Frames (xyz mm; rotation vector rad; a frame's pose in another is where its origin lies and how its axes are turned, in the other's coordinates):
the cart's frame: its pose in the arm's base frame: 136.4 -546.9 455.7 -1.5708 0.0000 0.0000
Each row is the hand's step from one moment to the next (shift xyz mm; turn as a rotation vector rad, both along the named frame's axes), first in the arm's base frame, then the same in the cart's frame.
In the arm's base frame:
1: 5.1 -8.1 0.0 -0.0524 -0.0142 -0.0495
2: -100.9 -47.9 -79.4 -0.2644 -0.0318 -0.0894
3: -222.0 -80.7 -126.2 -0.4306 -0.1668 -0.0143
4: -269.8 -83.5 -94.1 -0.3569 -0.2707 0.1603
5: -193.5 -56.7 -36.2 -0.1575 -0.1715 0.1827
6: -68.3 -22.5 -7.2 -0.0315 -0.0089 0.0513
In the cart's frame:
1: 5.1 0.0 -8.1 -0.0524 0.0495 -0.0142
2: -100.9 79.4 -47.9 -0.2644 0.0894 -0.0318
3: -222.0 126.2 -80.7 -0.4306 0.0143 -0.1668
4: -269.8 94.1 -83.5 -0.3569 -0.1603 -0.2707
5: -193.5 36.2 -56.7 -0.1575 -0.1827 -0.1715
6: -68.3 7.2 -22.5 -0.0315 -0.0513 -0.0089

